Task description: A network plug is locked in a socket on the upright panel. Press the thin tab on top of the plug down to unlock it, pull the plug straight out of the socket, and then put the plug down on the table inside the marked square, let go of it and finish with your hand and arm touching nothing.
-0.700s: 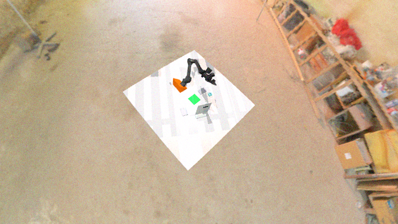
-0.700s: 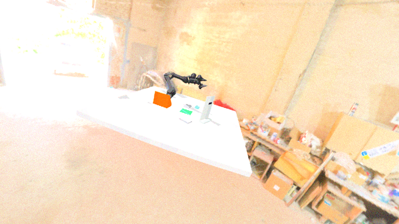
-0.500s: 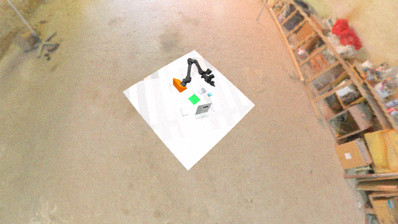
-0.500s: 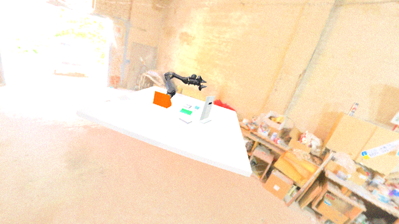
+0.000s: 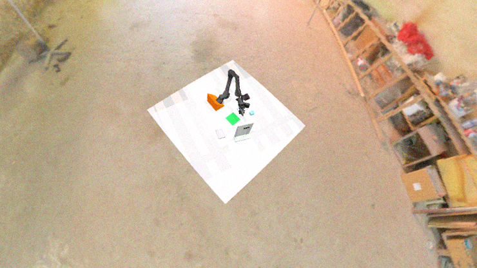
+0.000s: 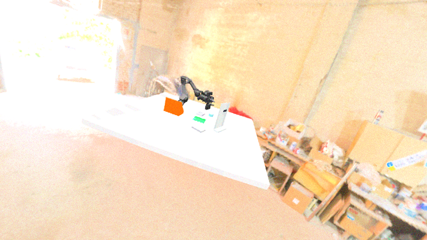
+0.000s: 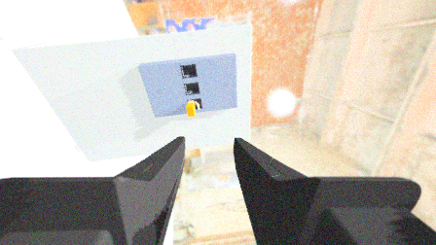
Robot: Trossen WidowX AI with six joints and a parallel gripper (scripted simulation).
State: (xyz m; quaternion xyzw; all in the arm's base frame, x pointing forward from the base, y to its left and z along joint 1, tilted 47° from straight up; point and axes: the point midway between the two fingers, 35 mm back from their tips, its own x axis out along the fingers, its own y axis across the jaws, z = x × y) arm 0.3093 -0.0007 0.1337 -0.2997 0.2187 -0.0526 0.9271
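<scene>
Right now the network plug is 11 cm ahead of my gripper tip, 6 cm to the right of it and 2 cm below it. Also, from my gripper tip: small cyan object: 5 cm behind, 20 cm to the left, 19 cm below; white panel: 13 cm ahead, 6 cm to the right, 8 cm below; green marked square: 10 cm behind, 3 cm to the right, 20 cm below.
</scene>
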